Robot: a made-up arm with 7 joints.
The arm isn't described. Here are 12 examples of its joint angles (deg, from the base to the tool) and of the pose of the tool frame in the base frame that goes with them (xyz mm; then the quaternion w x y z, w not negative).
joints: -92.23 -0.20 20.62 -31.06 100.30 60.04 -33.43
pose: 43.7 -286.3 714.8 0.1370 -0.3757 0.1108 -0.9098
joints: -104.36 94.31 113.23 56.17 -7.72 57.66 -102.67
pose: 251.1 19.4 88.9 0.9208 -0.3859 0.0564 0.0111
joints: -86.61 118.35 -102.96 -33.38 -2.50 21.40 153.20
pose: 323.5 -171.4 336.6 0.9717 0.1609 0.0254 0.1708
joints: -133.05 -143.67 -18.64 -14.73 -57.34 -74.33 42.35
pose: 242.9 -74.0 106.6 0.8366 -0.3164 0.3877 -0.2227
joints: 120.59 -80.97 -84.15 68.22 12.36 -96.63 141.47
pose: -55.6 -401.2 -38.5 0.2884 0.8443 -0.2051 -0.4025
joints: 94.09 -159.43 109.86 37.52 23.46 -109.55 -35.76
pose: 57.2 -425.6 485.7 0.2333 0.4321 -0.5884 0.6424
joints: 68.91 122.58 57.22 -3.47 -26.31 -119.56 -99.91
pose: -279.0 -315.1 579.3 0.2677 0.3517 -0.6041 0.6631
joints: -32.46 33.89 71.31 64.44 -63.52 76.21 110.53
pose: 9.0 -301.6 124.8 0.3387 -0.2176 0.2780 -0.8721
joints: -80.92 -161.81 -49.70 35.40 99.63 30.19 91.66
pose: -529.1 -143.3 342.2 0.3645 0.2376 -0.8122 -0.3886
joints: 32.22 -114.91 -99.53 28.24 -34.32 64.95 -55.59
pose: 323.2 -371.8 645.9 0.6463 0.6751 0.2119 -0.2857
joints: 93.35 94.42 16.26 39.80 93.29 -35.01 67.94
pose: -269.3 -94.3 955.5 0.1059 0.2530 0.1922 0.9422
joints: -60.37 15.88 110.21 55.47 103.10 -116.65 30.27
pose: 300.2 -95.6 -45.4 0.5558 -0.0569 0.8293 -0.0107
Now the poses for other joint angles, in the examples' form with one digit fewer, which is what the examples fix.
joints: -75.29 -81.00 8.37 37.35 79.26 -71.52 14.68
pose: -86 126 756 0.509 0.149 0.466 0.708
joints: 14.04 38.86 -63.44 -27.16 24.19 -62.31 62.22
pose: 114 -32 -39 0.671 -0.507 0.481 0.246
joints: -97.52 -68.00 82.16 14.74 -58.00 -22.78 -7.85
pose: -114 12 381 0.312 -0.488 -0.786 0.215
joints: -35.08 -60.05 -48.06 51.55 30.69 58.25 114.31
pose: 233 31 718 0.766 -0.429 -0.478 0.014
